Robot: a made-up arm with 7 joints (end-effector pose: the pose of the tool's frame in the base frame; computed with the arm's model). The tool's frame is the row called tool.
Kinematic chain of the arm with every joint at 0, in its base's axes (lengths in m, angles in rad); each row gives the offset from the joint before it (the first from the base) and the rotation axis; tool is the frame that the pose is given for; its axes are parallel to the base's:
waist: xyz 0 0.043 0 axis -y
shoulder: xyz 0 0.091 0 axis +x
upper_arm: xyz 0 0 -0.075 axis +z
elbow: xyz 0 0 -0.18 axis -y
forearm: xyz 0 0 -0.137 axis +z
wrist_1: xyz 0 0 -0.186 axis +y
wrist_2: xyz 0 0 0 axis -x
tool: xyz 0 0 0
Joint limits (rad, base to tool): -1.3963..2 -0.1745..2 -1.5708..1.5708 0..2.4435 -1.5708..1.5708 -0.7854..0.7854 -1.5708..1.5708
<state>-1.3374 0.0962 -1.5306 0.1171 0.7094 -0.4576 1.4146</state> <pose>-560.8 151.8 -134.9 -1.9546 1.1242 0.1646</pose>
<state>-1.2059 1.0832 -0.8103 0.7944 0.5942 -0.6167 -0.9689</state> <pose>-291.8 481.0 -281.5 0.8644 -0.2089 -0.7257</pose>
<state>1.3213 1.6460 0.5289 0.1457 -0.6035 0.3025 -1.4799</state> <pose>-54.7 705.2 55.7 2.4697 0.2925 1.8280</pose>
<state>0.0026 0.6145 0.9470 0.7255 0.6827 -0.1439 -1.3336</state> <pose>126.0 562.5 -305.2 1.5146 -0.3628 2.0857</pose>
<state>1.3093 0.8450 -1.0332 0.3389 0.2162 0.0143 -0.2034</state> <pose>439.7 491.4 -60.7 1.2341 -1.1462 -0.2318</pose>
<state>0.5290 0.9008 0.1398 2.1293 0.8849 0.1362 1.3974</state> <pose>245.3 223.4 117.8 -0.7188 -1.6461 -1.9804</pose>
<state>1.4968 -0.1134 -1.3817 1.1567 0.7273 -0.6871 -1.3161</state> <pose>352.8 -198.1 29.6 -0.6284 -2.3994 0.3939</pose>
